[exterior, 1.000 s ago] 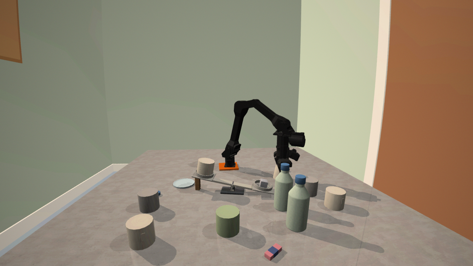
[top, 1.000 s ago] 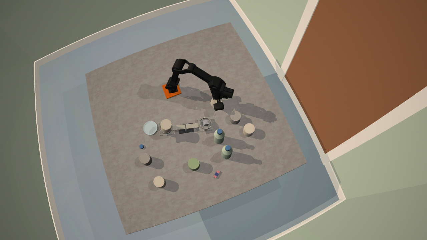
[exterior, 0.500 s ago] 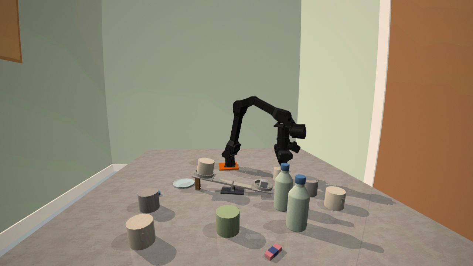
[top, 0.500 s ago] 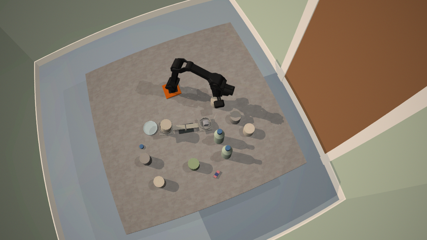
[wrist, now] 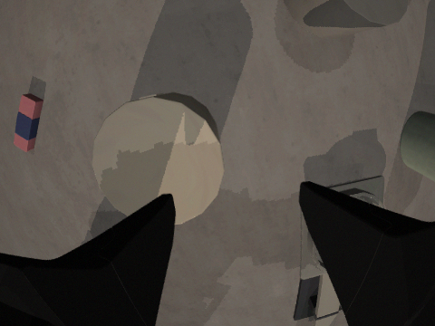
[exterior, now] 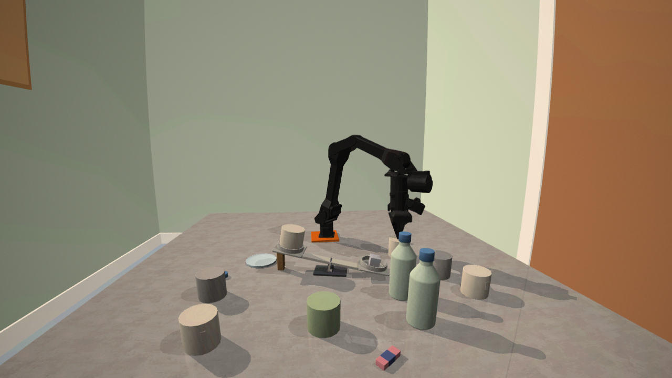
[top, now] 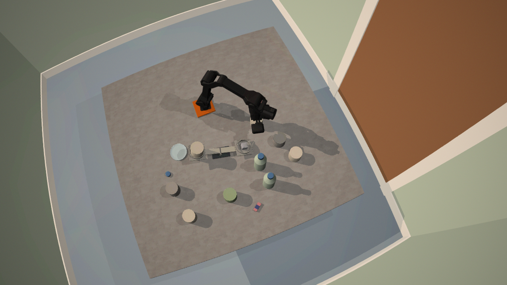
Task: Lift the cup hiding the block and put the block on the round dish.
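The grey block lies 10 cm ahead of my gripper tip, 9 cm to the right of it and 4 cm below it. Also, from my gripper tip: green cylinder (34 cm ahead, 22 cm to the right, 5 cm below); pale round dish (46 cm to the right, 8 cm below, 5 cm ahead); blue cap (54 cm to the right, 16 cm ahead, 8 cm below).
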